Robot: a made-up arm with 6 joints.
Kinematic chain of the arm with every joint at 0, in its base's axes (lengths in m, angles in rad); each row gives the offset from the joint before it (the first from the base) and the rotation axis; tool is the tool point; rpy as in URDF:
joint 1: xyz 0.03 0 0.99 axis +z
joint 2: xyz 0 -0.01 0.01 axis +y
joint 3: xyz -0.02 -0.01 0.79 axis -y
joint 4: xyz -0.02 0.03 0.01 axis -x
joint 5: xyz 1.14 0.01 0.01 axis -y
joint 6: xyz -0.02 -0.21 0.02 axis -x
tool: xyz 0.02 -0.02 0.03 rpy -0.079 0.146 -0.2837
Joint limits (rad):
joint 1: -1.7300..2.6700
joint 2: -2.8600..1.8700
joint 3: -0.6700..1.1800
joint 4: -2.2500..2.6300
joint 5: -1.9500..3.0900
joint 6: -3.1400..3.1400
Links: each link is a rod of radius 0.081 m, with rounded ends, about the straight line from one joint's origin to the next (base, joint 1, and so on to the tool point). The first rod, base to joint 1, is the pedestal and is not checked.
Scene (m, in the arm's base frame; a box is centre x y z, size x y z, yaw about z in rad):
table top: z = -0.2
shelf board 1: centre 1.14 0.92 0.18 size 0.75 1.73 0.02 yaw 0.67
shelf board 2: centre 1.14 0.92 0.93 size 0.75 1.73 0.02 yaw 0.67
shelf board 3: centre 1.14 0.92 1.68 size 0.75 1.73 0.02 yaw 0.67
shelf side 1: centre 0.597 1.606 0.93 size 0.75 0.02 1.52 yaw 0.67
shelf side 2: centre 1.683 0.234 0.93 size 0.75 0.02 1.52 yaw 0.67
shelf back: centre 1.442 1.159 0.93 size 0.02 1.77 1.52 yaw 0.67
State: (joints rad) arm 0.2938 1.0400 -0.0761 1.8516 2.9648 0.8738
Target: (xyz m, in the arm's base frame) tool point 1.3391 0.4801 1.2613
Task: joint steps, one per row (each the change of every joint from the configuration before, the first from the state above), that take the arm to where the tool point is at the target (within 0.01 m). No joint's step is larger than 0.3 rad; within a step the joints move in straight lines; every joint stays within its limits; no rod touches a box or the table.
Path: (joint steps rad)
1: -0.0854 -0.1231 -0.2668 -0.0175 -0.0201 0.0101
2: -0.0854 -0.1231 -0.2667 -0.0175 -0.0202 0.0101
3: -0.0412 -0.2821 -0.0202 0.2711 -0.1559 0.0557
4: -0.0413 -0.2820 -0.0201 0.2712 -0.1558 0.0558
5: -0.0412 -0.2820 -0.0201 0.2711 -0.1559 0.0557
6: 0.1121 0.1826 0.1930 -0.2576 0.1567 -0.0613
7: 0.1122 0.1825 0.1930 -0.2577 0.1567 -0.0612
8: 0.1121 0.1826 0.1930 -0.2576 0.1567 -0.0613

